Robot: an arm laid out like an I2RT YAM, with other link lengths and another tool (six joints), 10 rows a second.
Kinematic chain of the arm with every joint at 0, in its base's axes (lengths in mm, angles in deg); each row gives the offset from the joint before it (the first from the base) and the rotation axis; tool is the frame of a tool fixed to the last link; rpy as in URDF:
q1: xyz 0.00 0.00 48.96 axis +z
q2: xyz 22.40 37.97 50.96 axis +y
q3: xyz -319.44 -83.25 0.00 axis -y
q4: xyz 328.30 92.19 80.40 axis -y
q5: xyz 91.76 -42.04 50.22 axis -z
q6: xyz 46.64 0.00 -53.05 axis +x
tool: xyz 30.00 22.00 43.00 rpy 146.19 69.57 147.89
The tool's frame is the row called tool.
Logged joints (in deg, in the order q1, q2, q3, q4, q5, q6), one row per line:
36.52 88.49 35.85 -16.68 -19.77 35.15
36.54 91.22 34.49 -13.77 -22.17 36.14
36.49 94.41 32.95 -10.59 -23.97 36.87
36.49 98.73 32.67 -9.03 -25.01 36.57
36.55 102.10 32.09 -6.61 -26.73 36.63
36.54 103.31 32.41 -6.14 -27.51 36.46
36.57 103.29 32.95 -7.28 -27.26 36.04
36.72 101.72 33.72 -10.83 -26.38 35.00
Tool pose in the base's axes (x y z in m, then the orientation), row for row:
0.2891 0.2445 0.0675 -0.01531 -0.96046 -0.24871 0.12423
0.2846 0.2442 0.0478 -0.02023 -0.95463 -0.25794 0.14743
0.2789 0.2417 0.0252 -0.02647 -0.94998 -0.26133 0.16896
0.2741 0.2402 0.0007 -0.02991 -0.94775 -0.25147 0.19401
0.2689 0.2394 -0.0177 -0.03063 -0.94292 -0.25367 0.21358
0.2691 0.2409 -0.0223 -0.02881 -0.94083 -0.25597 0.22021
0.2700 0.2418 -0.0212 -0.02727 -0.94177 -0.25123 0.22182
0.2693 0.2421 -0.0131 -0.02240 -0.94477 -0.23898 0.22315
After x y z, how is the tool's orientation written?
As a quaternion, x y z w.
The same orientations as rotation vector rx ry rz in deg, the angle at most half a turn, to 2 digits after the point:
-2.56 -160.42 -41.54
-3.33 -157.37 -42.52
-4.31 -154.74 -42.57
-4.81 -152.28 -40.41
-4.87 -149.93 -40.33
-4.56 -149.07 -40.56
-4.32 -149.09 -39.77
-3.54 -149.46 -37.81

